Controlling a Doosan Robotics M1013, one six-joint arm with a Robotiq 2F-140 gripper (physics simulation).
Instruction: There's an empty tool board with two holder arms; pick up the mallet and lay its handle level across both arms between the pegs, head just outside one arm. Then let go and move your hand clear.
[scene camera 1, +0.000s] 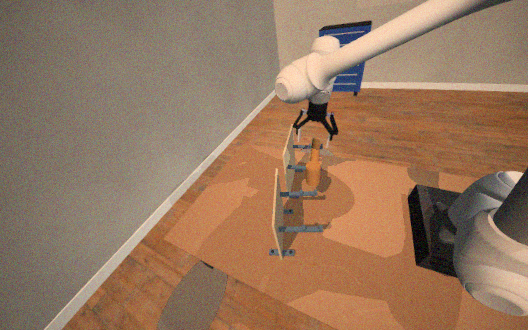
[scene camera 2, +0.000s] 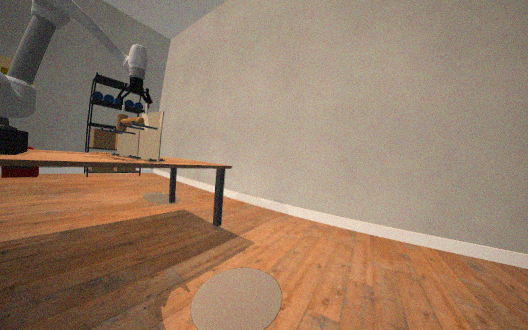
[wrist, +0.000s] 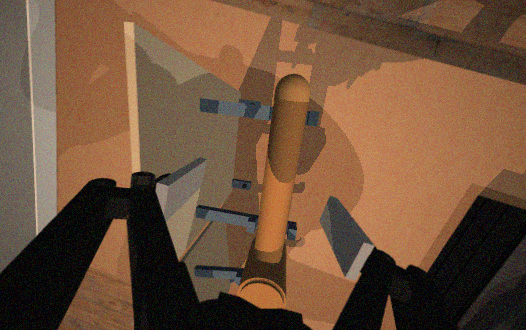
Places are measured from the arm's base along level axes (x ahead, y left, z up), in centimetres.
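Where they show: gripper, fingertip midpoint: (scene camera 1: 312, 143) (scene camera 2: 135, 112) (wrist: 265, 190).
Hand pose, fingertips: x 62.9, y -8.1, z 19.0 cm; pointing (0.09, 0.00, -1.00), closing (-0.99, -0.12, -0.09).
Note:
Each offset is from my fingertips to the centre of the thing. Level surfaces: height alone.
The orange mallet @(dz -5.9, dx -2.0, dy +2.4 cm) (scene camera 1: 313, 175) (scene camera 2: 121, 123) (wrist: 279, 210) lies across the two arms of the far tool board @(dz -13.2, dx +5.7, dy +2.2 cm) (scene camera 1: 288, 162) (scene camera 2: 154, 136) (wrist: 131, 90), handle roughly level. In the wrist view its handle crosses the upper blue arm (wrist: 230, 108) and the lower arm (wrist: 225, 216), with the head beyond the lower arm, towards the other board. The other tool board @(dz -14.7, dx -3.1, dy +31.8 cm) (scene camera 1: 277, 215) is nearer scene camera 1; its two arms (scene camera 1: 298, 194) (scene camera 1: 302, 229) are bare. My gripper (scene camera 1: 314, 140) (scene camera 2: 135, 108) (wrist: 265, 190) is open above the handle, with a finger to each side of it in the wrist view.
Both boards stand on a wooden table @(dz -29.5 cm) (scene camera 1: 375, 205) (scene camera 2: 200, 162) close to a grey wall (scene camera 1: 125, 100). The arm's black base (scene camera 1: 419, 225) stands on the table. A blue cabinet (scene camera 1: 357, 62) and a black shelf rack (scene camera 2: 88, 125) stand in the background.

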